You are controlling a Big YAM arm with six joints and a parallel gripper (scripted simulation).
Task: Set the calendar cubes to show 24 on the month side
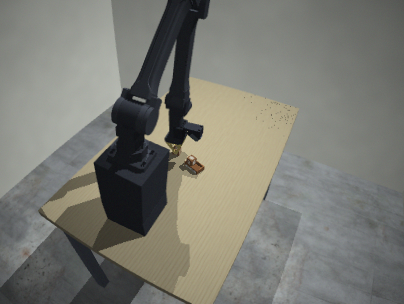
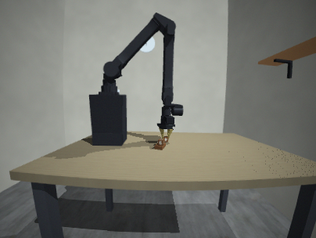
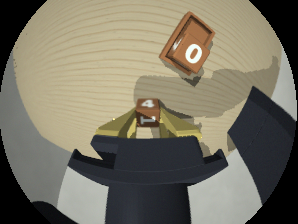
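My gripper is now right at the brown digit cube. Round my hand: brown tray (100 mm to the right, 50 mm behind, 10 mm below).
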